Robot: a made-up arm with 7 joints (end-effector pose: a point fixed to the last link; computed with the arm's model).
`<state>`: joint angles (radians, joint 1 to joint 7).
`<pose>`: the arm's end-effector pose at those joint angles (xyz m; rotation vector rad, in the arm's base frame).
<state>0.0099 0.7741 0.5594 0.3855 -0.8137 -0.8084 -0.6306</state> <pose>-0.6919 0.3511 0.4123 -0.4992 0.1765 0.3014</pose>
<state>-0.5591 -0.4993 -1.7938 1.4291 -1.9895 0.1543 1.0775</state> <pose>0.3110 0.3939 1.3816 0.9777 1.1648 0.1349</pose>
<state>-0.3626 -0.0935 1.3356 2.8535 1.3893 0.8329 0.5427</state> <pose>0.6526 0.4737 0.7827 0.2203 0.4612 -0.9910</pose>
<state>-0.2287 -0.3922 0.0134 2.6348 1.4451 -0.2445 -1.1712</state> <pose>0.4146 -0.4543 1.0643 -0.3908 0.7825 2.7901</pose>
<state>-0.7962 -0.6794 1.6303 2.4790 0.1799 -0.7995 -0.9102</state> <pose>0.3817 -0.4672 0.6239 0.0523 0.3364 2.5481</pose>
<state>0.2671 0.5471 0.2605 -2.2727 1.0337 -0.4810 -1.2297</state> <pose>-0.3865 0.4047 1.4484 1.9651 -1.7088 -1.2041</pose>
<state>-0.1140 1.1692 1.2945 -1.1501 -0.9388 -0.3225 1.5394</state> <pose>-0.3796 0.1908 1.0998 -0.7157 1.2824 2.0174</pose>
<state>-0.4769 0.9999 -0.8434 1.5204 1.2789 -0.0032 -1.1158</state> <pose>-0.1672 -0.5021 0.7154 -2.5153 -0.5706 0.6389</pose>
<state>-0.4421 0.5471 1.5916 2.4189 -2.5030 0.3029 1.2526</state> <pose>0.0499 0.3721 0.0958 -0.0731 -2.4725 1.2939</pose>
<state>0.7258 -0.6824 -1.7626 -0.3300 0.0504 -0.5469 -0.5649</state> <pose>-0.4137 0.5884 0.6221 0.6537 -1.4410 0.5245</pose>
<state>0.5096 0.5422 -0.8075 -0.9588 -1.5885 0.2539 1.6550</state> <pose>-0.4470 -0.6107 0.7199 -1.9136 -0.9136 2.1475</pose>
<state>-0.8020 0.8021 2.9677 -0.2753 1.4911 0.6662 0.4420</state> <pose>-0.4706 0.1229 0.7151 -0.2547 0.5734 1.9017</pose>
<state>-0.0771 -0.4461 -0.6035 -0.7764 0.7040 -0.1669 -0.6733</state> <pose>0.0705 0.8223 0.6137 0.3090 -1.6102 0.2689</pose>
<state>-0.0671 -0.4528 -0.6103 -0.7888 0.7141 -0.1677 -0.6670</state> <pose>0.0708 0.8245 0.6219 0.3139 -1.6161 0.2608</pose>
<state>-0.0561 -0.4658 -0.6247 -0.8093 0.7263 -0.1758 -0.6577</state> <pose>0.0757 0.8283 0.6386 0.3231 -1.6238 0.2366</pose>
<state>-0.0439 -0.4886 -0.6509 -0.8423 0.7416 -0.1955 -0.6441</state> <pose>0.0879 0.8337 0.6687 0.3398 -1.6338 0.1870</pose>
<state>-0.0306 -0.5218 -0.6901 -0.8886 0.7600 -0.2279 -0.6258</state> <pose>0.1075 0.8391 0.7133 0.3653 -1.6446 0.1104</pose>
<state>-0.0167 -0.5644 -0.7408 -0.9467 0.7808 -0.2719 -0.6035</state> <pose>0.1331 0.8416 0.7708 0.4003 -1.6534 0.0100</pose>
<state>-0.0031 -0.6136 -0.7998 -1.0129 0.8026 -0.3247 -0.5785</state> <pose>0.1618 0.8385 0.8368 0.4442 -1.6577 -0.1064</pose>
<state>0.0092 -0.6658 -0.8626 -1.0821 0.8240 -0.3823 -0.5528</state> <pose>0.1910 0.8283 0.9053 0.4946 -1.6563 -0.2286</pose>
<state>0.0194 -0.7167 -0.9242 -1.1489 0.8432 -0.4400 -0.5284</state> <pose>0.2175 0.8119 0.9701 0.5478 -1.6500 -0.3458</pose>
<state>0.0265 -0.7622 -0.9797 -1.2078 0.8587 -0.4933 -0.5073</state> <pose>0.2396 0.7921 1.0257 0.5989 -1.6406 -0.4489</pose>
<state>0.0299 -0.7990 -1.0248 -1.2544 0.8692 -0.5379 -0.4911</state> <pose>0.2567 0.7727 1.0686 0.6424 -1.6309 -0.5307</pose>
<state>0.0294 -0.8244 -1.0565 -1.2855 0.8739 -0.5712 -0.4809</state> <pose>0.2689 0.7573 1.0971 0.6740 -1.6231 -0.5878</pose>
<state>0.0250 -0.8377 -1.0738 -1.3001 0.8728 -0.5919 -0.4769</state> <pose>0.2771 0.7479 1.1115 0.6909 -1.6187 -0.6198</pose>
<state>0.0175 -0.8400 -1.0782 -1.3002 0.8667 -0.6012 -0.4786</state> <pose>0.2821 0.7446 1.1142 0.6943 -1.6182 -0.6301</pose>
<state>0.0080 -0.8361 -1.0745 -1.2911 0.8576 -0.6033 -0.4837</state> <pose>0.2857 0.7453 1.1092 0.6884 -1.6194 -0.6274</pose>
